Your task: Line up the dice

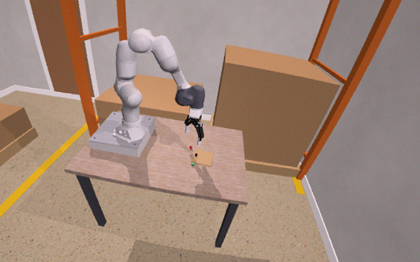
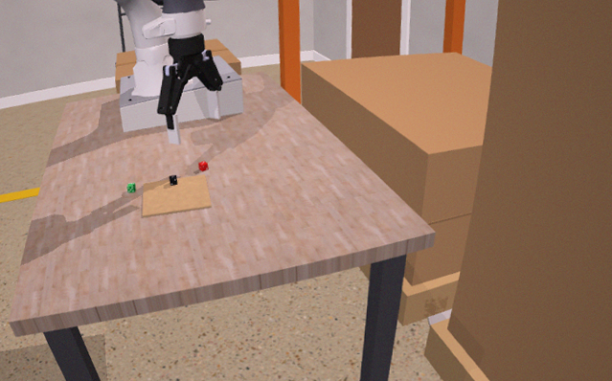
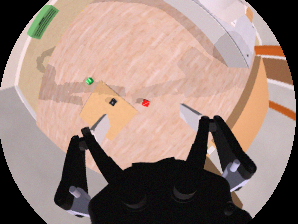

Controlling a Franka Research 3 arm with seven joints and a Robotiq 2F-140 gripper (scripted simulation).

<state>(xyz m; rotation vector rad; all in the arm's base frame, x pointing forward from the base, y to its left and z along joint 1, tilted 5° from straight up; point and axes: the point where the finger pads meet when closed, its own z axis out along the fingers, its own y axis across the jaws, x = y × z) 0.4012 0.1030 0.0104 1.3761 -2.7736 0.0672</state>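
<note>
The red die lies 1 cm behind my hand, 1 cm to the left of it and 10 cm below it. Also, from my hand: green die (6 cm ahead, 16 cm to the right, 10 cm below); tan mat (10 cm ahead, 6 cm to the right, 11 cm below); black die (5 cm ahead, 6 cm to the right, 10 cm below).
</note>
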